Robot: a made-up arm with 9 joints.
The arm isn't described. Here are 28 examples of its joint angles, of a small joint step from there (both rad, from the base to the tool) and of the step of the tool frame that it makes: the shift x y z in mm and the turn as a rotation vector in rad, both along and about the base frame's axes.
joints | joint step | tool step
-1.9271 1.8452 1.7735 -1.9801 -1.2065 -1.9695 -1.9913 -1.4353 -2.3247 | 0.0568 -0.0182 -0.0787 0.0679 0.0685 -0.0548 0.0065 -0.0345 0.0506 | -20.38 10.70 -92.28 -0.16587 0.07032 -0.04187
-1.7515 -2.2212 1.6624 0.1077 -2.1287 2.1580 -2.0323 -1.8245 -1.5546 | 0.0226 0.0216 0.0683 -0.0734 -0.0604 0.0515 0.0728 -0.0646 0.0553 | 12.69 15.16 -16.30 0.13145 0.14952 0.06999
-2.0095 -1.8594 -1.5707 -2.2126 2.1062 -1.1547 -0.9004 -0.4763 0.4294 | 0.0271 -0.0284 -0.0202 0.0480 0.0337 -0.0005 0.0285 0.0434 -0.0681 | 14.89 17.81 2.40 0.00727 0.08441 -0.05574
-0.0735 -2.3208 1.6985 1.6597 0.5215 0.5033 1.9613 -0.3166 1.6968 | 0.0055 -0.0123 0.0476 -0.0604 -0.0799 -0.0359 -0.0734 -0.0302 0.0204 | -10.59 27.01 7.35 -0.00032 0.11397 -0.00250
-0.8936 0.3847 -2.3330 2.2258 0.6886 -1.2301 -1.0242 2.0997 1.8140 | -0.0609 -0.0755 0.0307 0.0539 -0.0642 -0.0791 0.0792 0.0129 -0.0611 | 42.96 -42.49 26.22 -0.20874 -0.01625 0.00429
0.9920 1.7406 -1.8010 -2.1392 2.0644 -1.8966 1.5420 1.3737 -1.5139 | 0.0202 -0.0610 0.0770 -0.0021 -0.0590 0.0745 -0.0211 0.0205 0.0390 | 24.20 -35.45 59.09 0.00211 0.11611 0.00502
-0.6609 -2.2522 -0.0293 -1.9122 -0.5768 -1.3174 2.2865 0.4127 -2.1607 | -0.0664 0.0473 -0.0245 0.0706 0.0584 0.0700 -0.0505 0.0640 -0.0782 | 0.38 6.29 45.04 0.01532 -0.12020 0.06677
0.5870 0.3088 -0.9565 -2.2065 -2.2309 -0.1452 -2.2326 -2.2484 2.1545 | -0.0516 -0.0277 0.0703 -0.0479 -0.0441 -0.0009 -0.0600 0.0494 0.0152 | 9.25 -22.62 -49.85 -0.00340 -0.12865 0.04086
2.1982 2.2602 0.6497 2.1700 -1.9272 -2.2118 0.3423 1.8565 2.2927 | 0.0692 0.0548 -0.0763 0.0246 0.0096 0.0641 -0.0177 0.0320 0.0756 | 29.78 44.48 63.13 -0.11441 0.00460 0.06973
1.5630 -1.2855 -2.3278 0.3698 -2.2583 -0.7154 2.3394 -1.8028 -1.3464 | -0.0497 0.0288 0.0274 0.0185 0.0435 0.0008 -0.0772 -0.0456 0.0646 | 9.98 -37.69 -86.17 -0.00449 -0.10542 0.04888
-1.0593 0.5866 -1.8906 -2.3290 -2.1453 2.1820 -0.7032 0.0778 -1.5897 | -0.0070 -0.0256 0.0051 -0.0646 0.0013 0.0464 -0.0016 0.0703 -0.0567 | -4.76 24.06 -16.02 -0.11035 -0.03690 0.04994
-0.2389 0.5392 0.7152 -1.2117 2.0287 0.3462 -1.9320 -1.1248 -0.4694 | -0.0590 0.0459 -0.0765 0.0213 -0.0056 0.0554 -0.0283 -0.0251 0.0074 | 27.92 -1.85 41.28 0.10486 -0.03916 -0.01731
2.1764 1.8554 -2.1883 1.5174 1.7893 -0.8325 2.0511 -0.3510 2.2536 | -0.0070 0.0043 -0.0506 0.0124 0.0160 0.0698 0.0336 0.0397 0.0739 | -5.15 -4.48 22.94 -0.02117 -0.00866 0.04196
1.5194 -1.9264 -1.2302 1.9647 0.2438 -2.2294 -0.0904 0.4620 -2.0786 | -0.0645 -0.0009 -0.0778 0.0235 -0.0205 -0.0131 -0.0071 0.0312 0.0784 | 26.36 -5.90 -14.09 -0.06121 -0.00443 0.08146
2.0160 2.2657 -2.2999 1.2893 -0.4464 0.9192 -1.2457 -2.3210 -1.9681 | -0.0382 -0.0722 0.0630 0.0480 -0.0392 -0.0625 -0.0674 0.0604 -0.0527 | 27.91 -0.58 13.92 0.00792 0.15304 -0.01392
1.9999 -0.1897 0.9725 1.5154 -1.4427 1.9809 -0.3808 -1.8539 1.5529 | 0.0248 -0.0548 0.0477 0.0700 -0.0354 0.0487 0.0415 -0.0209 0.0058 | 31.63 61.44 -3.80 0.00416 -0.01618 -0.08634
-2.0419 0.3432 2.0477 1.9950 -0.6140 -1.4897 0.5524 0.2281 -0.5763 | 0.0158 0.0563 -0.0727 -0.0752 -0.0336 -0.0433 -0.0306 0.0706 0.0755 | 31.07 -61.85 -10.55 0.12502 0.07527 -0.03841
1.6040 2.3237 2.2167 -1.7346 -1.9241 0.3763 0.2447 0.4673 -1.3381 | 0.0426 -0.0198 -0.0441 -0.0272 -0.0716 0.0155 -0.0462 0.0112 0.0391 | 37.33 2.06 28.15 0.05015 -0.00763 -0.04316
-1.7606 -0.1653 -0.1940 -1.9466 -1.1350 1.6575 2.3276 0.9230 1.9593 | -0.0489 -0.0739 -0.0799 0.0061 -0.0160 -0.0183 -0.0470 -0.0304 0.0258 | -15.23 5.56 14.84 -0.03636 0.06867 0.04903
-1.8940 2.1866 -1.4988 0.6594 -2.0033 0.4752 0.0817 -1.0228 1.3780 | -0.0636 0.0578 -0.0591 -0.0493 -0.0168 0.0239 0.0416 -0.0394 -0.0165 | 42.13 31.93 45.60 0.02258 -0.04690 0.00005
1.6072 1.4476 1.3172 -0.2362 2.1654 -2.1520 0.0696 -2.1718 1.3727 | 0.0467 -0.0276 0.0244 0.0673 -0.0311 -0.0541 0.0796 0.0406 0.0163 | 3.32 -38.19 19.91 -0.02264 0.04719 0.06024
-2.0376 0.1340 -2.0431 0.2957 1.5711 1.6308 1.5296 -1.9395 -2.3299 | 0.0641 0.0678 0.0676 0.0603 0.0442 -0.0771 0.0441 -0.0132 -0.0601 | 19.21 -71.00 -10.23 0.11781 -0.07275 -0.05397
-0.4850 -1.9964 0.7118 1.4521 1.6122 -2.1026 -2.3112 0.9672 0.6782 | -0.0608 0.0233 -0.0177 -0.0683 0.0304 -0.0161 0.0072 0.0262 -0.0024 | 72.57 21.43 17.60 -0.00441 -0.13018 -0.08483
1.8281 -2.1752 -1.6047 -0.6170 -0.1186 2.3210 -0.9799 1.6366 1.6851 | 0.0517 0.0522 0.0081 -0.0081 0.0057 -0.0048 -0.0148 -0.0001 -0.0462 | -15.93 -25.43 10.95 -0.04691 0.02449 -0.00920
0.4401 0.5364 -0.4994 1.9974 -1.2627 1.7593 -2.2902 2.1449 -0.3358 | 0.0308 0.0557 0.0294 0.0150 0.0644 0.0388 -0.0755 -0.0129 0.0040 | -68.91 30.33 26.01 0.01538 0.03594 -0.13523
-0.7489 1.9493 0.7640 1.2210 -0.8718 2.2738 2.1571 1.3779 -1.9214 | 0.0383 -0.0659 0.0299 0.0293 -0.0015 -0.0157 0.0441 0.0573 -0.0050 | -68.77 -57.45 -32.67 -0.02228 0.00079 0.05136
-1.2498 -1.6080 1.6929 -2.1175 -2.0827 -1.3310 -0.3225 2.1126 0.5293 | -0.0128 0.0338 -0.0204 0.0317 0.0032 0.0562 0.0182 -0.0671 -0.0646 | 21.07 -28.37 6.41 -0.13235 -0.09392 -0.02445
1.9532 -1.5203 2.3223 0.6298 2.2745 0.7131 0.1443 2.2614 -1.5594 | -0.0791 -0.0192 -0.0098 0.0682 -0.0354 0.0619 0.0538 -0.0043 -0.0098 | 60.73 7.43 80.17 0.05456 -0.23489 -0.03536
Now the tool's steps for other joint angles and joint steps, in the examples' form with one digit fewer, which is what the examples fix.
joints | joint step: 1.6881 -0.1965 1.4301 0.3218 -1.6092 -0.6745 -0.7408 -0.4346 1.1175 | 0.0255 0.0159 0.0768 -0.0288 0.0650 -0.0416 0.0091 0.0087 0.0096
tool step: -7.8 -8.1 37.5 -0.0378 0.0169 -0.0436
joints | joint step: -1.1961 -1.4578 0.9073 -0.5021 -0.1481 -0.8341 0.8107 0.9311 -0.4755 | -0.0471 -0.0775 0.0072 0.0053 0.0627 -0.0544 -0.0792 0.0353 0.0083
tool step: -11.0 49.0 29.7 -0.0581 0.1068 0.0110
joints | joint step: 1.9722 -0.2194 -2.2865 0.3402 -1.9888 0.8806 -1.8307 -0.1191 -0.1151 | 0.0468 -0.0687 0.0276 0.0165 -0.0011 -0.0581 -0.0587 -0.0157 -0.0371
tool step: -27.2 25.8 6.6 0.0683 0.1288 0.0094
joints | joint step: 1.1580 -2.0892 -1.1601 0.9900 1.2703 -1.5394 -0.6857 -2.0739 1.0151 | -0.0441 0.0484 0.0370 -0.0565 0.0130 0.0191 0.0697 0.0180 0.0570
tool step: 54.0 10.3 34.1 0.1252 -0.1033 -0.0586
